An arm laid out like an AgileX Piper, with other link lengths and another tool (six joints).
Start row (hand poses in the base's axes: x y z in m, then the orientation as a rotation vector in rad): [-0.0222 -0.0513 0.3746 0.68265 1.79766 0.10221]
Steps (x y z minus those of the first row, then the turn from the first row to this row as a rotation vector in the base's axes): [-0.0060 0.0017 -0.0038 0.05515 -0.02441 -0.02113]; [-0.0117 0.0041 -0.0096 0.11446 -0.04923 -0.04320]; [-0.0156 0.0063 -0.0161 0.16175 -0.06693 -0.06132]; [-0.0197 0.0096 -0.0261 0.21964 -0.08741 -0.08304]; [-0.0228 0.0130 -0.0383 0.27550 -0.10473 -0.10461]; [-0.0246 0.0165 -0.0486 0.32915 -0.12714 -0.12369]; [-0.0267 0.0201 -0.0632 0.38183 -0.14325 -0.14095]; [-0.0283 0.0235 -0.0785 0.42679 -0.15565 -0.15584]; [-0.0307 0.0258 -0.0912 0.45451 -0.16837 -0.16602]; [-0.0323 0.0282 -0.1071 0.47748 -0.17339 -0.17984]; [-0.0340 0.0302 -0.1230 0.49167 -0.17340 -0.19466]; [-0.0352 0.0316 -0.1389 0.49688 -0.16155 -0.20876]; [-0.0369 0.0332 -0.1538 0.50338 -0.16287 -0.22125]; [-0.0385 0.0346 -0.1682 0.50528 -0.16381 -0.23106]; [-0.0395 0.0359 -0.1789 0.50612 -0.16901 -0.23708]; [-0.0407 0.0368 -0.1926 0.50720 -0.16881 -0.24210]
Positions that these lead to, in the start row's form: [-0.0282 -0.0496 0.3708 0.73653 1.76926 0.14580]; [-0.0339 -0.0472 0.3650 0.79346 1.73883 0.19251]; [-0.0378 -0.0450 0.3585 0.83922 1.71529 0.22864]; [-0.0419 -0.0417 0.3485 0.89450 1.68650 0.27270]; [-0.0450 -0.0383 0.3363 0.94832 1.65948 0.31399]; [-0.0468 -0.0348 0.3260 0.99678 1.62734 0.35627]; [-0.0489 -0.0312 0.3114 1.04387 1.60091 0.39699]; [-0.0505 -0.0278 0.2961 1.08415 1.57871 0.43120]; [-0.0529 -0.0255 0.2834 1.10840 1.55925 0.45292]; [-0.0545 -0.0231 0.2675 1.13440 1.54604 0.46579]; [-0.0562 -0.0211 0.2516 1.15661 1.53812 0.46867]; [-0.0574 -0.0197 0.2357 1.17528 1.54302 0.46076]; [-0.0591 -0.0181 0.2208 1.18998 1.53557 0.45854]; [-0.0607 -0.0167 0.2064 1.19938 1.53018 0.45385]; [-0.0617 -0.0154 0.1957 1.20368 1.52241 0.45190]; [-0.0629 -0.0145 0.1820 1.20873 1.52028 0.44942]
